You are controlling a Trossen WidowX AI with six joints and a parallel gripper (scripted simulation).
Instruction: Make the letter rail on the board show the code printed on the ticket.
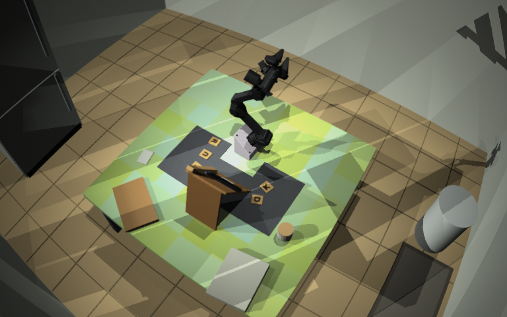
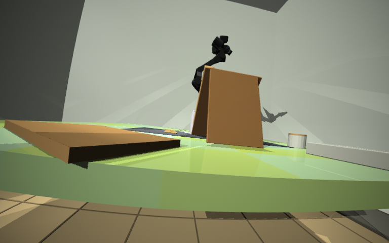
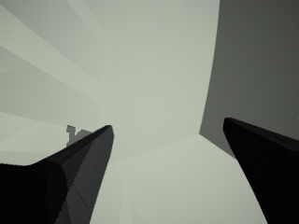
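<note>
Now: the white ticket 63 cm below my gripper tip, 40 cm ahead of it and 5 cm to the right of it. The rest, counted from my gripper tip: dark mat 71 cm below, 29 cm ahead, 9 cm to the right; flat wooden slab 80 cm ahead, 70 cm below, 39 cm to the right; card 71 cm below, 58 cm to the right, 53 cm ahead.
</note>
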